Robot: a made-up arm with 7 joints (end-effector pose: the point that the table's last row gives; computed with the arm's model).
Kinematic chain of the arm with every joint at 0, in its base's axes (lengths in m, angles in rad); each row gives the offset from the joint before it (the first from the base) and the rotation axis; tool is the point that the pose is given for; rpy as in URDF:
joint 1: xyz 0 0 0.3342 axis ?
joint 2: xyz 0 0 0 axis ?
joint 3: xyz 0 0 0.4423 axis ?
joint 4: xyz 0.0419 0 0 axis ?
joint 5: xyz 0.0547 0 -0.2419 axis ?
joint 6: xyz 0 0 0 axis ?
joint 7: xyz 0.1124 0 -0.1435 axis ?
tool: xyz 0 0 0 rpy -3.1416 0 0
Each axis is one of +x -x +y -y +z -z.
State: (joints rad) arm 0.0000 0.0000 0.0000 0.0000 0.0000 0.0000 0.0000
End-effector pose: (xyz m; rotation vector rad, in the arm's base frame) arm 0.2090 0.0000 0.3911 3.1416 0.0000 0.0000
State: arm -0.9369 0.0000 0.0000 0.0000 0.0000 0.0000 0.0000
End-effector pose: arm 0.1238 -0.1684 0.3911 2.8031 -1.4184 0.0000
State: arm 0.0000 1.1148 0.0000 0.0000 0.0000 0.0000 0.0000
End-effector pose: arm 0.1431 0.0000 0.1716 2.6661 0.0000 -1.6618
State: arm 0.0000 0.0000 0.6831 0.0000 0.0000 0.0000 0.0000
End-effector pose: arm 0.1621 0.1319 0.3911 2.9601 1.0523 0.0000
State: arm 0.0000 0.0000 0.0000 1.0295 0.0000 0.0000 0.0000
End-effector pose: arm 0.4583 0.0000 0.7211 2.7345 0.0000 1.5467
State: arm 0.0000 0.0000 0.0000 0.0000 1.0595 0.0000 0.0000
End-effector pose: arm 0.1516 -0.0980 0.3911 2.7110 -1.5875 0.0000
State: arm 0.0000 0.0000 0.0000 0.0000 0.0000 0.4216 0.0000
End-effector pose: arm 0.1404 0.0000 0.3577 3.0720 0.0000 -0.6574
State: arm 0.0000 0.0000 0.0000 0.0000 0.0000 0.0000 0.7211
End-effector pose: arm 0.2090 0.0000 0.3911 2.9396 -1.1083 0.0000
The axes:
joint 1: +z
joint 2: +y
joint 3: +z
joint 4: -y
joint 5: -z
joint 6: +y
joint 7: -z

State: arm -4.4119 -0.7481 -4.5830 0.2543 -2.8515 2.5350 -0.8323
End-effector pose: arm -0.2324 -0.2892 0.5728 0.1279 -0.8703 2.2197
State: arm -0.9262 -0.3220 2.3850 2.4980 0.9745 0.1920 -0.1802
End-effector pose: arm -0.0631 0.3994 1.0862 -0.8427 -0.6875 -0.8166
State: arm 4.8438 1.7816 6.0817 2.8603 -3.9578 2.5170 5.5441
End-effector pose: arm 0.2260 -0.6451 0.2378 -0.9532 -0.1001 -1.4002
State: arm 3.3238 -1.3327 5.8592 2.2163 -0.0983 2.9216 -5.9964
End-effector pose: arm 0.3735 0.1629 0.6069 -0.5639 -2.5055 0.6734
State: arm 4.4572 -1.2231 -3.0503 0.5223 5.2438 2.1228 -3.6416
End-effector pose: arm 0.1979 0.1935 0.2561 0.8452 0.5427 1.4516
